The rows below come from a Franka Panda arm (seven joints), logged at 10 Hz.
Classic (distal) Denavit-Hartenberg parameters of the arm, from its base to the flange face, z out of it. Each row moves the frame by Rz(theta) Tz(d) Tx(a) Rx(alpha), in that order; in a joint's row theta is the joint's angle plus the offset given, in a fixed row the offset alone. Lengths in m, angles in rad.
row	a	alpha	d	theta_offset
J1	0	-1.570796	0.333	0
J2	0	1.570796	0	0
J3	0.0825	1.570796	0.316	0
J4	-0.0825	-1.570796	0	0
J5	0	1.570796	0.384	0
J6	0.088	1.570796	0	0
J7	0	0	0.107	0
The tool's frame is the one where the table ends.
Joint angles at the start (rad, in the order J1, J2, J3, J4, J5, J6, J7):
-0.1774 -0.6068 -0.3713 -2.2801 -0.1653 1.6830 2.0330
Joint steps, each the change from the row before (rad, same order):
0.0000 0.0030 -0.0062 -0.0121 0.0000 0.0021 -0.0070
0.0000 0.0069 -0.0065 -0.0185 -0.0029 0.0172 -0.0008
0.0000 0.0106 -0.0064 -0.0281 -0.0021 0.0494 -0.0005
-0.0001 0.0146 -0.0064 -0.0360 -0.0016 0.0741 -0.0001
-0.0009 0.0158 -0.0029 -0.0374 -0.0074 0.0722 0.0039
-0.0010 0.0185 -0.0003 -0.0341 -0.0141 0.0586 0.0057
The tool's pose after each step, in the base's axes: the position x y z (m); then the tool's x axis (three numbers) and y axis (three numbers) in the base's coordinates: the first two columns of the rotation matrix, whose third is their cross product. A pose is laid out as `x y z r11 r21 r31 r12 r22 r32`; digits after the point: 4 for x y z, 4 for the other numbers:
0.3008 -0.2327 0.5501 -0.7972 -0.6030 -0.0277 -0.6036 0.7956 0.0511
0.3018 -0.2341 0.5399 -0.7980 -0.6022 -0.0233 -0.6024 0.7961 0.0584
0.3060 -0.2357 0.5267 -0.7983 -0.6017 -0.0273 -0.6022 0.7968 0.0484
0.3123 -0.2373 0.5105 -0.7981 -0.6014 -0.0369 -0.6024 0.7977 0.0265
0.3179 -0.2375 0.4935 -0.7977 -0.6018 -0.0382 -0.6024 0.7982 0.0049
0.3224 -0.2366 0.4761 -0.7960 -0.6048 -0.0271 -0.6048 0.7964 -0.0089

